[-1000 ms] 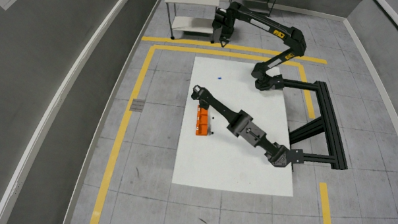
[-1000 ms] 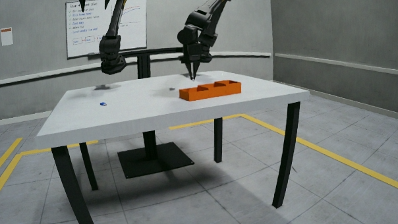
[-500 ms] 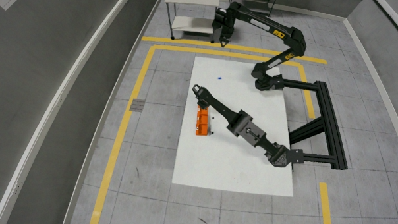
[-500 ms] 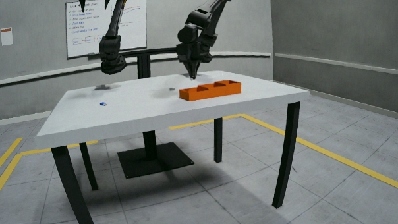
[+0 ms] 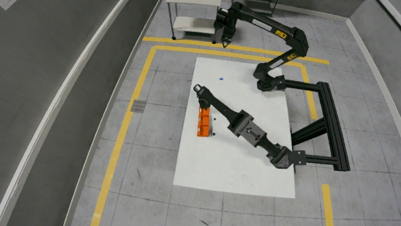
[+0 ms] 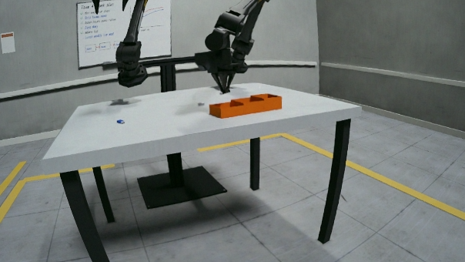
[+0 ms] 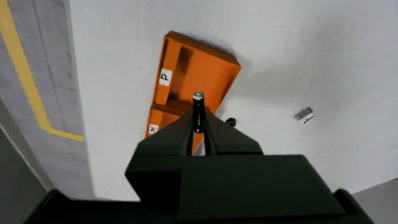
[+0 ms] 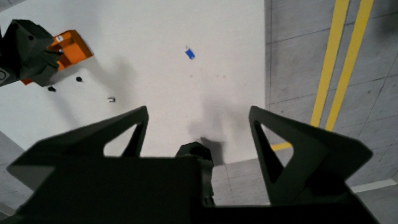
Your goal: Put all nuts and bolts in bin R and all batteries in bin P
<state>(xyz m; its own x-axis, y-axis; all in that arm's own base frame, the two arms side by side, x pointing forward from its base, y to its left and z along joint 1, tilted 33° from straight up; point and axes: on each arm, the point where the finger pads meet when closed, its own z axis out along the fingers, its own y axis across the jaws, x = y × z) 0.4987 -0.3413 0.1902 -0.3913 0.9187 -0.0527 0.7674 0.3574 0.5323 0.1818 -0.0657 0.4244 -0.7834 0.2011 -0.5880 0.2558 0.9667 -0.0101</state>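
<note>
The black elongated item lies right at my left hand. Round my left hand: pale part: 19 cm behind, 7 cm below, 1 cm to the left; blue item: 34 cm to the right, 14 cm behind, 7 cm below; orange bin: 8 cm to the left, 6 cm below, 1 cm ahead.
</note>
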